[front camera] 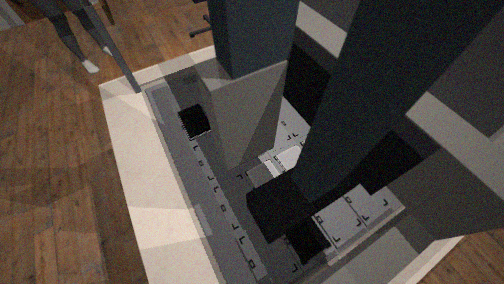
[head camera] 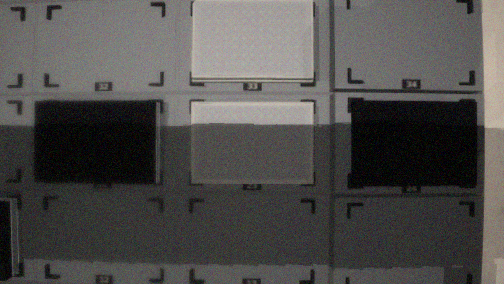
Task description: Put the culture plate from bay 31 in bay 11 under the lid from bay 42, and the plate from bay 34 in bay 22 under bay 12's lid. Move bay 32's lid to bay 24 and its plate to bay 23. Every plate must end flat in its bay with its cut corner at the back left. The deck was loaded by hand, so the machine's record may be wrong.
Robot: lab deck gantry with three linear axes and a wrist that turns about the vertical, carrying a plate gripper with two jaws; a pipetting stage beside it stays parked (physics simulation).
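Seen in the pictures: robot's base, origin of its link: (front camera: 178,115).
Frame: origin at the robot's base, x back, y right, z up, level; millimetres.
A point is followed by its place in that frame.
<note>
In the head view, bay 22 holds a black lid (head camera: 95,142) {x -232, y -150, z 16 mm} with a pale edge showing on its right. A pale plate (head camera: 252,145) {x -392, y -147, z 14 mm} lies in bay 23, half in shadow. A black lid (head camera: 414,145) {x -553, y -148, z 22 mm} lies in bay 24, and it also shows in the front view (front camera: 304,241) {x -580, y -139, z 23 mm}. Bays 32 and 34 hold nothing. Another black lid (head camera: 6,240) {x -127, y -43, z 13 mm} (front camera: 195,121) {x -74, y -43, z 16 mm} with a pale edge lies in bay 11. My gripper (front camera: 277,207) hangs raised, left of bay 24's lid in the front view. Its jaws are hidden there, so its opening and any load cannot be told. Cut corners are unclear.
A pale plate (head camera: 252,40) {x -392, y -254, z 14 mm} (front camera: 290,157) {x -359, y -252, z 14 mm} lies in bay 33. The beige pipetting stage (front camera: 242,112) stands behind my gripper and hides part of the deck. The gantry's dark column (front camera: 367,100) {x -531, y -85, z 524 mm} hides more. A pale rim (front camera: 130,165) {x -114, y 210, z -10 mm} borders the deck.
</note>
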